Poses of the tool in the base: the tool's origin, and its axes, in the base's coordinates. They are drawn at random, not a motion.
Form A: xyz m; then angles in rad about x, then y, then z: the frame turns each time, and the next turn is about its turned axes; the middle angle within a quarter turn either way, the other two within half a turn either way.
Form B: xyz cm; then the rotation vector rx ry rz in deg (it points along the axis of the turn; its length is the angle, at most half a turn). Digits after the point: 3 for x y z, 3 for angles.
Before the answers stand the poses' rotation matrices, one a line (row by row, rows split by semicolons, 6 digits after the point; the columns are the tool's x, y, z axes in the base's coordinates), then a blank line. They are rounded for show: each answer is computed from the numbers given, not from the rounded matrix.
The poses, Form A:
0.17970 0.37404 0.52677 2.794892 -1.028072 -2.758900
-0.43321 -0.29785 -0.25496 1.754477 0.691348 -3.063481
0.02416 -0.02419 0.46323 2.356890 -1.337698 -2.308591
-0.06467 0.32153 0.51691 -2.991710 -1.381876 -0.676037
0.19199 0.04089 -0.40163 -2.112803 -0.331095 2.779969
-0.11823 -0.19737 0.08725 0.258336 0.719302 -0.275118
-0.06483 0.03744 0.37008 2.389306 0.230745 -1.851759
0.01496 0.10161 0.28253 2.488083 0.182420 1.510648
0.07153 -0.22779 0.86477 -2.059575 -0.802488 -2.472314
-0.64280 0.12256 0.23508 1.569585 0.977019 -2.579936
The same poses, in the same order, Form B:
-0.479111 0.192860 -0.856305; 0.621122 0.763812 -0.175495; 0.620210 -0.615952 -0.485740
-0.768038 0.060115 0.637576; -0.610687 0.231007 -0.757428; -0.192818 -0.971093 -0.140711
-0.155379 0.170924 -0.972955; 0.986045 -0.032750 -0.163223; -0.059763 -0.984740 -0.163450
0.146494 0.117507 -0.982208; 0.733099 -0.679544 0.028042; -0.664158 -0.724163 -0.185693
-0.884523 -0.334578 -0.325079; -0.442982 0.383966 0.810147; -0.146238 0.860598 -0.487838
0.723975 0.204361 0.658860; -0.100656 0.976183 -0.192183; -0.682443 0.072818 0.727303
-0.269932 0.935324 0.228703; 0.658167 0.352598 -0.665200; -0.702818 -0.029034 -0.710777
0.059115 -0.981629 0.181410; -0.785889 -0.157820 -0.597889; 0.615535 -0.107224 -0.780781
-0.545004 0.431142 -0.719087; -0.206605 0.762149 0.613550; 0.812579 0.482955 -0.326298
-0.473543 0.297981 0.828833; -0.702147 0.440402 -0.559495; -0.531739 -0.846908 0.000678

17.970 37.404 52.677 -34.953 -117.170 33.985
-43.321 -29.785 -25.496 -28.855 112.143 -90.590
2.416 -2.419 46.323 -73.847 -82.087 73.272
-6.467 32.153 51.691 -109.772 -46.414 89.835
19.199 4.089 -40.163 40.764 -144.504 -87.591
-11.823 -19.737 8.725 8.411 42.571 -9.681
-6.483 3.744 37.008 79.136 115.877 -34.477
1.496 10.161 28.253 114.821 -101.590 45.805
7.153 -22.779 86.477 -9.705 -113.827 -47.395
-64.280 12.256 23.508 -20.316 96.175 -70.696

